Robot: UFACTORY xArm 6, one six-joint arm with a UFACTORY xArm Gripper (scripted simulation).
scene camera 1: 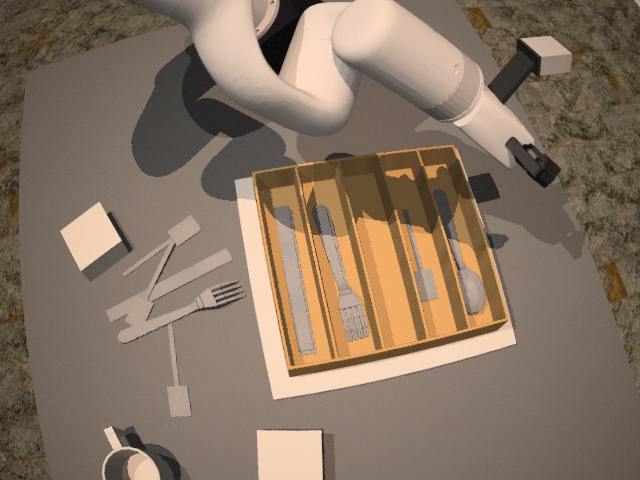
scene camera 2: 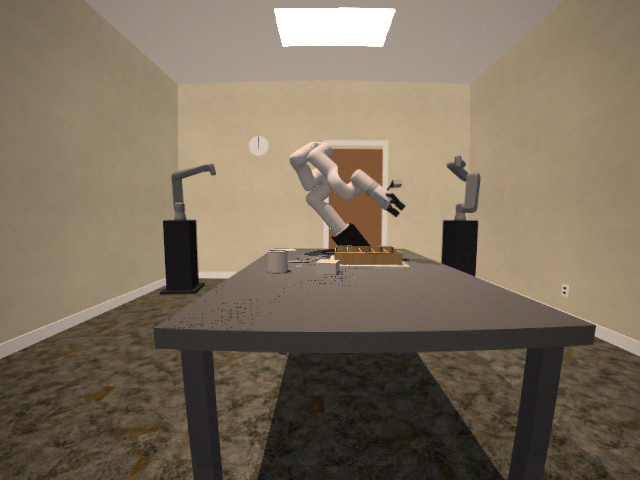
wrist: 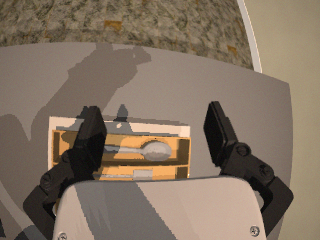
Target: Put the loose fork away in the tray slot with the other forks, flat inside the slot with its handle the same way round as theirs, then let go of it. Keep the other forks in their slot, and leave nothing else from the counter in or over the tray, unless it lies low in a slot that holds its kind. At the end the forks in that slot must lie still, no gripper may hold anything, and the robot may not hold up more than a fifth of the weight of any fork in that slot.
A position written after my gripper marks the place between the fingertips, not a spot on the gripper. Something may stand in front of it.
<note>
I see my gripper (scene camera 1: 532,153), a knife (scene camera 1: 290,263), a knife (scene camera 1: 223,257) and a tray (scene camera 1: 378,163).
My gripper also shows in the wrist view (wrist: 154,116). The tray also shows in scene camera 2 (scene camera 2: 356,255) and in the wrist view (wrist: 183,164).
</note>
